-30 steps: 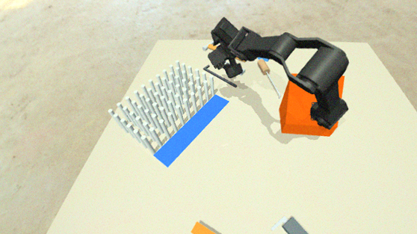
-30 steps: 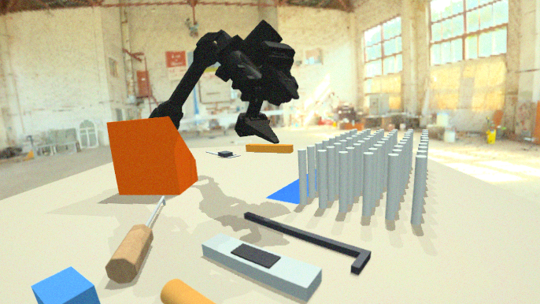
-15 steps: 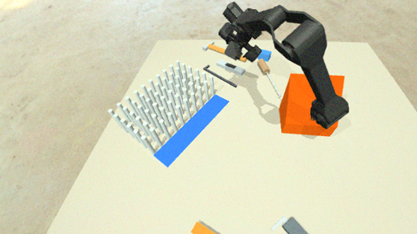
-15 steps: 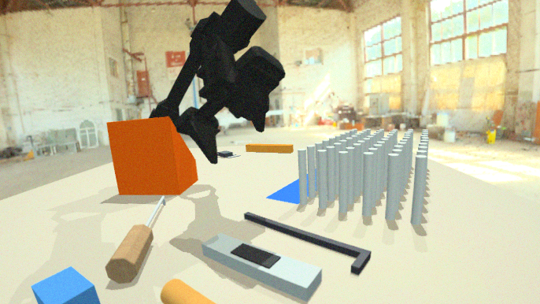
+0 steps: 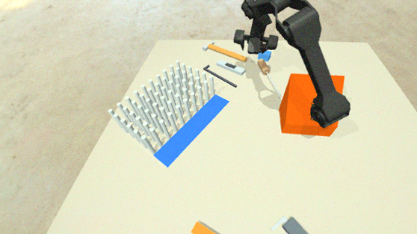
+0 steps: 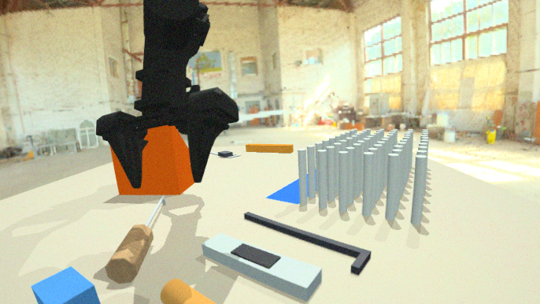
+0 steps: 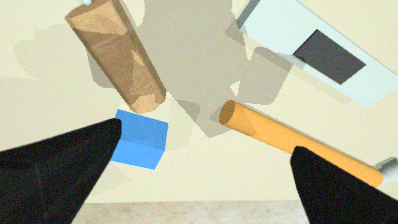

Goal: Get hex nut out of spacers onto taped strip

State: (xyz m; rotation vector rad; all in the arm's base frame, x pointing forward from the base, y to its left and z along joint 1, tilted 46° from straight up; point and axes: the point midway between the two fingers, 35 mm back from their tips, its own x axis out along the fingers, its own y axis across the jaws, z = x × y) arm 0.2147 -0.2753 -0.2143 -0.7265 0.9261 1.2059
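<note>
Right now my gripper tip is 10 cm to the left of the blue cube, 9 cm above it and 8 cm past it. Round my gripper tip: orange bar (78 cm to the left, 9 cm below, 9 cm ahead); blue taped strip (37 cm to the left, 24 cm ahead, 11 cm below); grey block (10 cm ahead, 9 cm below, 1 cm to the right).
</note>
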